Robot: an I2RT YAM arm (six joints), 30 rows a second.
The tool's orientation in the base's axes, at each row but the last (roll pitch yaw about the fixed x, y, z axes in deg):
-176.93 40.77 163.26
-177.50 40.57 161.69
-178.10 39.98 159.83
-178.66 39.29 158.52
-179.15 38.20 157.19
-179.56 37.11 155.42
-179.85 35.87 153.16
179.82 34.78 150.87
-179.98 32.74 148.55
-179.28 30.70 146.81
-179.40 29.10 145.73
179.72 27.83 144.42
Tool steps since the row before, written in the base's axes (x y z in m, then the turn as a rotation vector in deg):
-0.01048 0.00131 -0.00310 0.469 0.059 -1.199
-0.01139 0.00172 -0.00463 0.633 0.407 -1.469
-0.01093 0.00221 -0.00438 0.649 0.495 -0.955
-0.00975 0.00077 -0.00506 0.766 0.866 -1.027
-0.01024 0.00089 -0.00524 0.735 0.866 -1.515
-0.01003 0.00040 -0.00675 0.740 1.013 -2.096
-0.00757 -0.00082 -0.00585 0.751 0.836 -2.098
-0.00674 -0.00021 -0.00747 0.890 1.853 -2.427
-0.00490 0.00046 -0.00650 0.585 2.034 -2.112
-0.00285 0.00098 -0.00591 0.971 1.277 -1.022
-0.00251 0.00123 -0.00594 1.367 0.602 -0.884
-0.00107 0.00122 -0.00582 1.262 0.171 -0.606
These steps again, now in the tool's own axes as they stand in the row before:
0.00991 -0.00200 -0.00435 0.456 0.255 1.178
0.01164 -0.00211 -0.00378 0.596 0.647 1.397
0.01126 -0.00182 -0.00367 0.278 0.722 0.990
0.01044 -0.00290 -0.00194 0.344 1.110 1.020
0.01093 -0.00318 -0.00189 0.668 1.104 1.386
0.01148 -0.00381 -0.00019 1.064 1.243 1.814
0.00860 -0.00415 0.00101 0.992 1.090 1.869
0.00901 -0.00347 0.00282 1.487 2.046 1.929
0.00723 -0.00216 0.00308 1.615 2.041 1.472
0.00553 -0.00069 0.00360 0.424 1.612 0.917
0.00531 -0.00036 0.00385 -0.261 1.279 1.144
0.00411 0.00035 0.00441 -0.537 0.869 0.973

